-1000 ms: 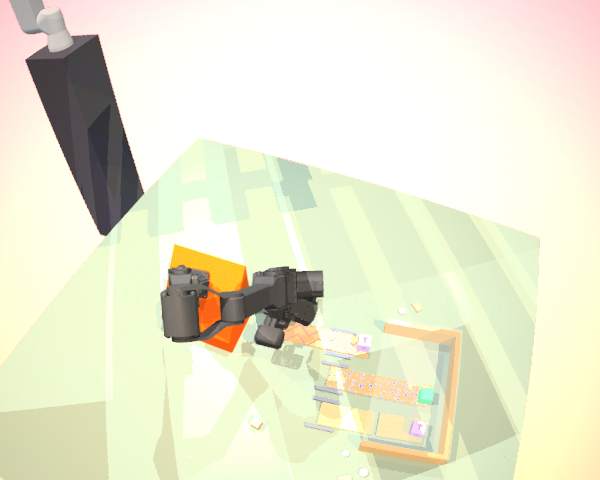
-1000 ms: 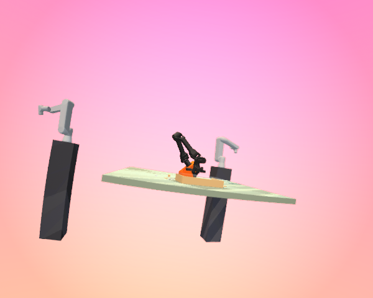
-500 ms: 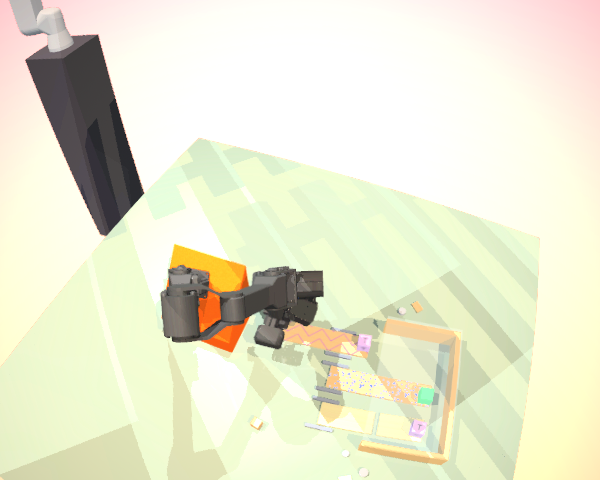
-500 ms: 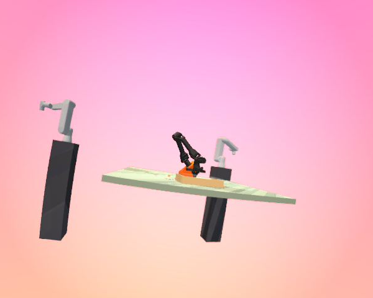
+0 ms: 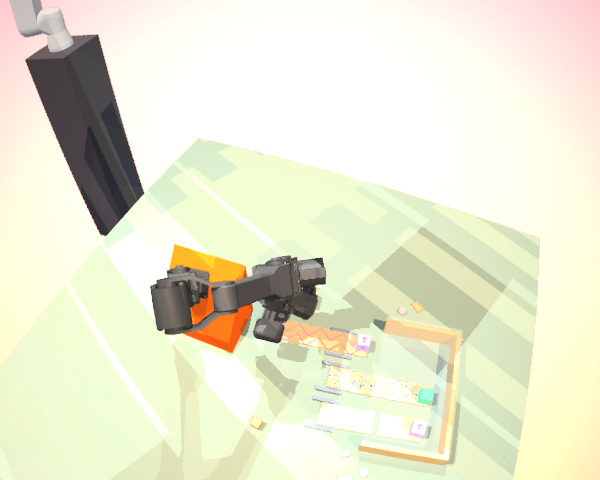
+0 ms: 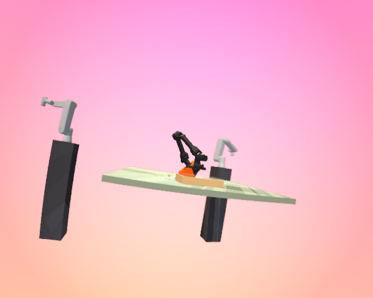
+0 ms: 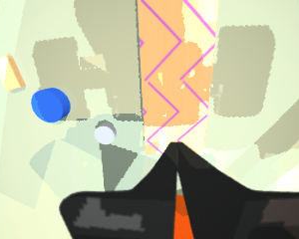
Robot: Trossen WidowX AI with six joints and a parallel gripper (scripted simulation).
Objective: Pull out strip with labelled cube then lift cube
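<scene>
The zigzag strip lies 100 mm ahead of my gripper tip and 30 mm below it. From my gripper tip the other things lie so: speckled strip: 270 mm ahead, 100 mm to the right, 30 mm below; then tan cube: 20 mm ahead, 260 mm to the right, 20 mm below; then blue disc: 30 mm ahead, 110 mm to the left, 30 mm below.
</scene>
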